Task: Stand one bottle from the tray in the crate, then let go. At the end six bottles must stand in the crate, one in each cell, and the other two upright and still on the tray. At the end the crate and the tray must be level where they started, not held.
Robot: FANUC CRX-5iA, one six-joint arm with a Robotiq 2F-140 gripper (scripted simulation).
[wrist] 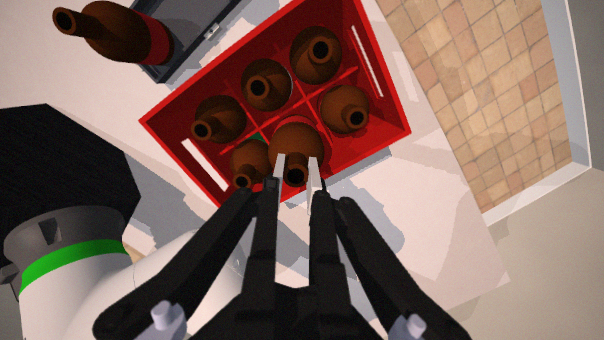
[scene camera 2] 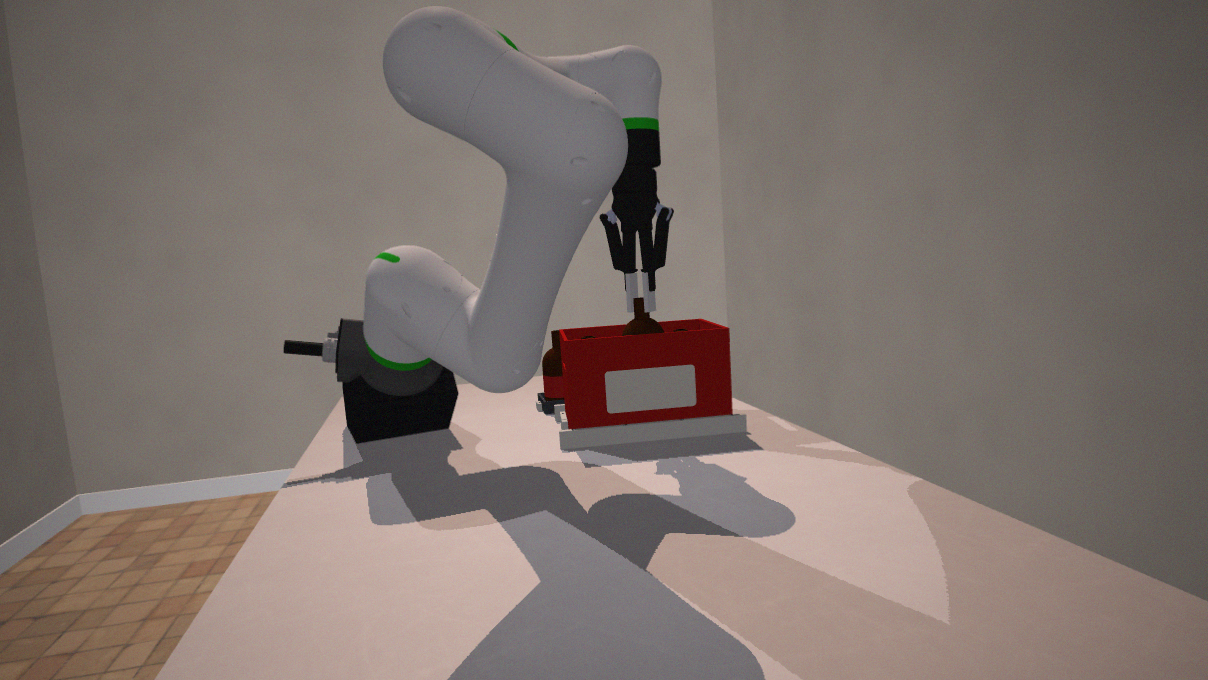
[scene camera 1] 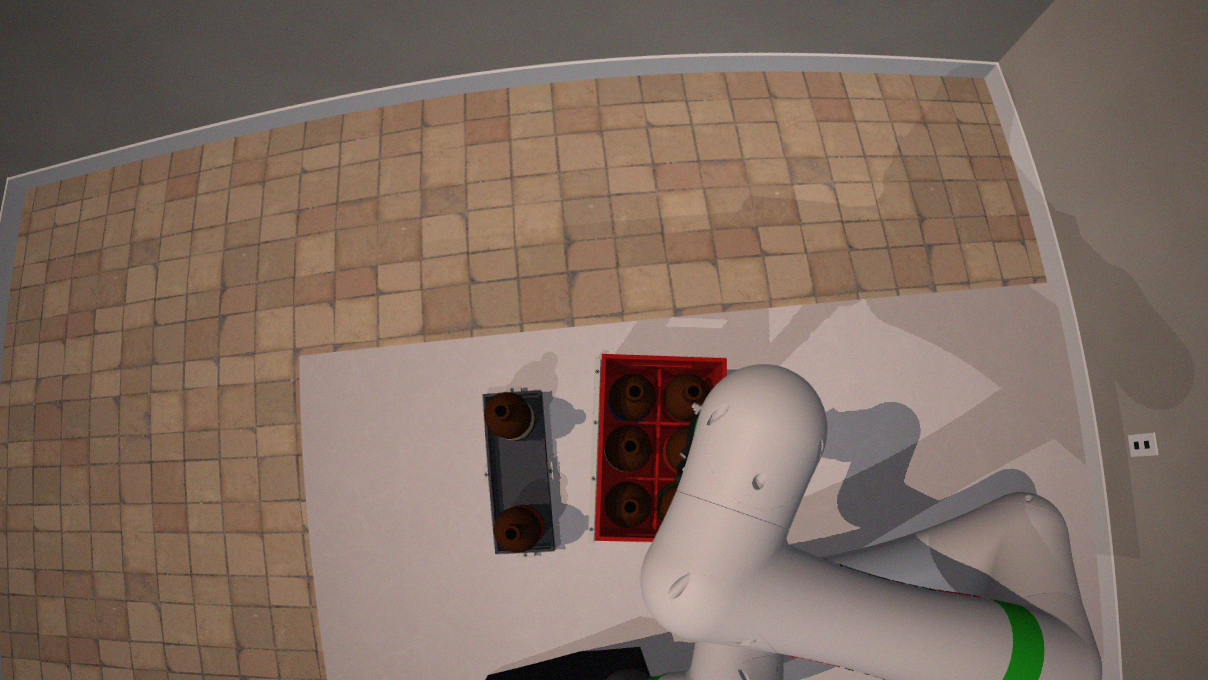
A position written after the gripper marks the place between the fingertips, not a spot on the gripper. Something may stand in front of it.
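Note:
The gripper (scene camera 2: 641, 311) appears in the scene, and the wrist view shows the gripper (wrist: 295, 166) too. A red crate (scene camera 1: 712, 370) can be seen, with the wrist view also showing the crate (wrist: 387, 123), and there is a dark grey tray (scene camera 1: 516, 474) as well.

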